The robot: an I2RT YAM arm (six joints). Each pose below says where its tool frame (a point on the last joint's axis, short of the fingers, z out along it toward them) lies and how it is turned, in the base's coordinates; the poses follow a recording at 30 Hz.
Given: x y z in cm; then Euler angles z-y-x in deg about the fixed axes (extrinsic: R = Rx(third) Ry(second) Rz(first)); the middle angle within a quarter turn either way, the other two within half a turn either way.
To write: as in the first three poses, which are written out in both.
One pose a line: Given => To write
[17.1 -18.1 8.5 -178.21 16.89 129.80] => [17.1 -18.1 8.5 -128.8 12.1 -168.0]
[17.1 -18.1 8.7 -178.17 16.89 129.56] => [17.1 -18.1 8.7 -128.6 12.1 -168.0]
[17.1 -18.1 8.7 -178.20 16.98 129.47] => [17.1 -18.1 8.7 -128.4 12.1 -167.9]
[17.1 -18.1 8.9 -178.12 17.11 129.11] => [17.1 -18.1 8.9 -128.1 12.2 -167.7]
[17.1 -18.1 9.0 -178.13 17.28 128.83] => [17.1 -18.1 9.0 -127.8 12.2 -167.5]
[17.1 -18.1 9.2 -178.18 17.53 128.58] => [17.1 -18.1 9.2 -127.5 12.3 -167.3]
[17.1 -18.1 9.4 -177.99 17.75 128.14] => [17.1 -18.1 9.4 -127.0 12.5 -167.1]
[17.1 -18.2 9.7 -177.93 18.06 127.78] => [17.1 -18.2 9.7 -126.6 12.6 -166.8]
